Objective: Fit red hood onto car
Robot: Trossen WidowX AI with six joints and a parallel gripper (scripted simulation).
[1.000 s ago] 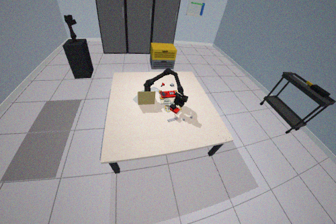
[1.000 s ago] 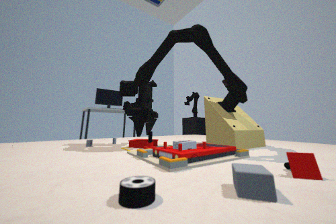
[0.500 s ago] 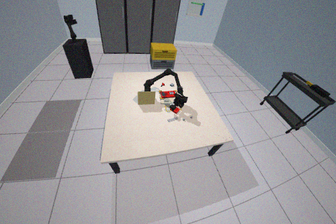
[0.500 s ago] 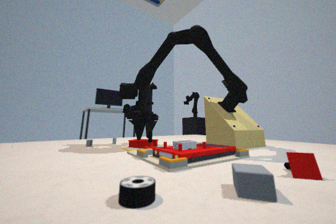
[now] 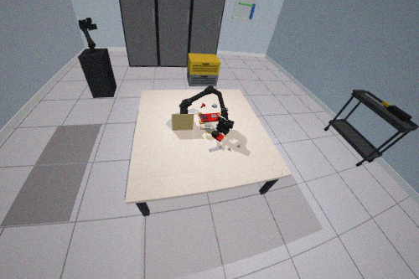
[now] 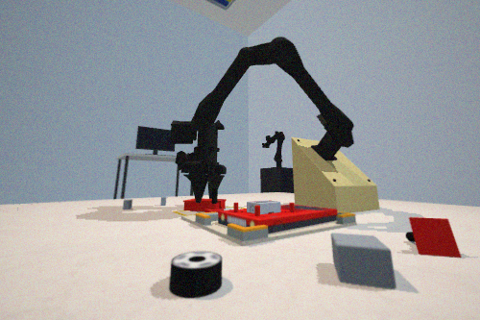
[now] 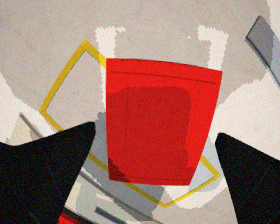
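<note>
Now: gripper tip 1 cm above the red hood. Round my gripper tip: jig: 23 cm to the left, 1 cm below; grey engine block: 3 cm ahead, 26 cm to the left; black wheel: 22 cm ahead, 38 cm to the left, 1 cm below.
</note>
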